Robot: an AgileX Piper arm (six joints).
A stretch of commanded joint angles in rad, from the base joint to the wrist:
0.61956, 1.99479, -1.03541, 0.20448, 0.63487, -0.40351
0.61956, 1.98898, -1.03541, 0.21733, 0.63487, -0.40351
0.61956, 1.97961, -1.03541, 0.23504, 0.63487, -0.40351
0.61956, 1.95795, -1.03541, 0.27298, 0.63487, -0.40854
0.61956, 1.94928, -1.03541, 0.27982, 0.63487, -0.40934
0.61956, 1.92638, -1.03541, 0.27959, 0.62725, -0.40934
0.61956, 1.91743, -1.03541, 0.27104, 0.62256, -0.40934
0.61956, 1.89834, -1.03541, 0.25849, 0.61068, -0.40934
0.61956, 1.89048, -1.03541, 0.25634, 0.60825, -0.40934
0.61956, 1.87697, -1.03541, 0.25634, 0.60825, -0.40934
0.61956, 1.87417, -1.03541, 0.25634, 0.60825, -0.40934
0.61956, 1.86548, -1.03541, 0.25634, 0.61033, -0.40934
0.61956, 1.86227, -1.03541, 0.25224, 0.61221, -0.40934
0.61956, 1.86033, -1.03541, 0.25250, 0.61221, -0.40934
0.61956, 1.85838, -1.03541, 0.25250, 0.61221, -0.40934
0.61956, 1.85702, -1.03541, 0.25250, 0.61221, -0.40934
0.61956, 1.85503, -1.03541, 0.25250, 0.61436, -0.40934
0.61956, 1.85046, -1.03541, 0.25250, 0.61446, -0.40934
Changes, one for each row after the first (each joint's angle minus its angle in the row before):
0.00000, -0.00581, 0.00000, 0.01285, 0.00000, 0.00000
0.00000, -0.00937, 0.00000, 0.01771, 0.00000, 0.00000
0.00000, -0.02166, 0.00000, 0.03794, 0.00000, -0.00503
0.00000, -0.00867, 0.00000, 0.00684, 0.00000, -0.00080
0.00000, -0.02290, 0.00000, -0.00023, -0.00762, 0.00000
0.00000, -0.00895, 0.00000, -0.00855, -0.00469, 0.00000
0.00000, -0.01909, 0.00000, -0.01255, -0.01188, 0.00000
0.00000, -0.00786, 0.00000, -0.00215, -0.00243, 0.00000
0.00000, -0.01351, 0.00000, 0.00000, 0.00000, 0.00000
0.00000, -0.00280, 0.00000, 0.00000, 0.00000, 0.00000
0.00000, -0.00869, 0.00000, 0.00000, 0.00208, 0.00000
0.00000, -0.00321, 0.00000, -0.00410, 0.00188, 0.00000
0.00000, -0.00194, 0.00000, 0.00026, 0.00000, 0.00000
0.00000, -0.00195, 0.00000, 0.00000, 0.00000, 0.00000
0.00000, -0.00136, 0.00000, 0.00000, 0.00000, 0.00000
0.00000, -0.00199, 0.00000, 0.00000, 0.00215, 0.00000
0.00000, -0.00457, 0.00000, 0.00000, 0.00010, 0.00000

